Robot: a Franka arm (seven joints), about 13 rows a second.
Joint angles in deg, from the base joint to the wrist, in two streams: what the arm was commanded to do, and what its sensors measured. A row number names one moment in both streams.
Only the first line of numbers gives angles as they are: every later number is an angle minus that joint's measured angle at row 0.
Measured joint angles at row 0:
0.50 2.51 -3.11 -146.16 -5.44 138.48 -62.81
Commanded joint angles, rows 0 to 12:
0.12 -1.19 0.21 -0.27 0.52 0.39 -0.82
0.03 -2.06 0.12 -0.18 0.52 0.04 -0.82
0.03 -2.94 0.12 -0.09 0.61 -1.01 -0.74
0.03 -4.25 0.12 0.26 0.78 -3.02 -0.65
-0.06 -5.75 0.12 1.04 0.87 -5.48 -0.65
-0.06 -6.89 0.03 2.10 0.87 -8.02 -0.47
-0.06 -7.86 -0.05 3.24 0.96 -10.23 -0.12
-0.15 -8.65 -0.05 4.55 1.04 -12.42 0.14
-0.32 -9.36 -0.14 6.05 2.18 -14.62 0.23
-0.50 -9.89 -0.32 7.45 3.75 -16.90 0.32
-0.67 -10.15 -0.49 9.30 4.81 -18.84 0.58
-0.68 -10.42 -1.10 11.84 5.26 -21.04 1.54
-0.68 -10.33 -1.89 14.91 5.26 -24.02 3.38
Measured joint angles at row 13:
-0.39 -9.95 -0.82 9.86 4.18 -18.88 1.27
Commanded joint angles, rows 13 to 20:
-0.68 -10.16 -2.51 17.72 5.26 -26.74 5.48
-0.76 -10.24 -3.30 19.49 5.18 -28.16 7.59
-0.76 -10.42 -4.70 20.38 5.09 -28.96 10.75
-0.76 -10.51 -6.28 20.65 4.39 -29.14 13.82
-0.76 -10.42 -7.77 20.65 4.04 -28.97 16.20
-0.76 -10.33 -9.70 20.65 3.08 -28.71 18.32
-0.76 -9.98 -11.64 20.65 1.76 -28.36 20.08
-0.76 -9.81 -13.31 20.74 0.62 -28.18 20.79
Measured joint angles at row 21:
-0.90 -10.19 -10.72 20.05 2.45 -27.84 17.79
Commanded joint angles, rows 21 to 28:
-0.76 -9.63 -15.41 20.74 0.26 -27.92 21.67
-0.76 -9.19 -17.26 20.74 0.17 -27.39 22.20
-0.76 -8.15 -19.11 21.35 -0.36 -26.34 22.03
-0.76 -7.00 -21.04 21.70 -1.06 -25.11 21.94
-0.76 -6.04 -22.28 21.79 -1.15 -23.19 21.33
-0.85 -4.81 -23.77 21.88 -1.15 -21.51 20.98
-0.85 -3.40 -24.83 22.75 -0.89 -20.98 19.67
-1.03 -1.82 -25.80 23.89 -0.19 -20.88 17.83
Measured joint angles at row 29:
-1.16 -5.43 -24.20 20.60 -0.43 -20.96 19.91
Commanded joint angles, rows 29 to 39:
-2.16 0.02 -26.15 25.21 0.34 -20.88 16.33
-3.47 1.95 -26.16 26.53 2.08 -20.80 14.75
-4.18 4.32 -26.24 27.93 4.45 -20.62 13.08
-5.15 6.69 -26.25 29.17 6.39 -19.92 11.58
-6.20 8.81 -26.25 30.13 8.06 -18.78 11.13
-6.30 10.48 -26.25 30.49 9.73 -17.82 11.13
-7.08 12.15 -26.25 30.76 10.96 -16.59 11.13
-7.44 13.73 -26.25 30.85 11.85 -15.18 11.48
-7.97 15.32 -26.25 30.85 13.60 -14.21 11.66
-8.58 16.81 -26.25 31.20 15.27 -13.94 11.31
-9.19 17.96 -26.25 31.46 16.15 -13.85 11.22
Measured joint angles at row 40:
-7.85 15.03 -26.13 29.14 13.51 -13.79 12.42
